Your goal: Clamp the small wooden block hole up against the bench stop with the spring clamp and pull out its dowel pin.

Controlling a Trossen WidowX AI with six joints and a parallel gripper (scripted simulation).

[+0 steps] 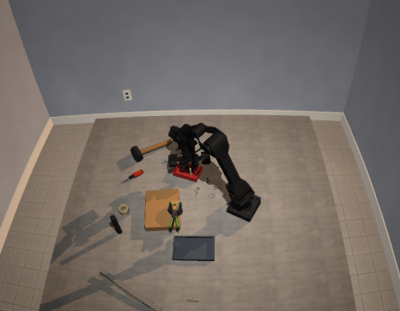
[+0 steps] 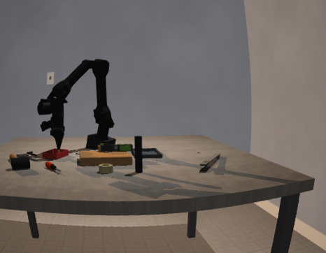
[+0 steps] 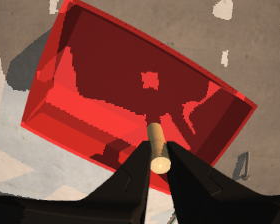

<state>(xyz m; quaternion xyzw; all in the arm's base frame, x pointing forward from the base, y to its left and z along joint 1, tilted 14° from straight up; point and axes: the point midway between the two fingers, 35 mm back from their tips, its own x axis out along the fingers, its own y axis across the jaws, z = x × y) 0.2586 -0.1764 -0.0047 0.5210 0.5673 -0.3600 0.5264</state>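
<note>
The dowel pin lies 4 cm below my hand. Round my hand: bench stop 2 cm ahead, 21 cm to the left, 2 cm below; then hex key 2 cm behind, 16 cm to the right, 6 cm below; then red tray 2 cm ahead, 1 cm to the right, 6 cm below.
</note>
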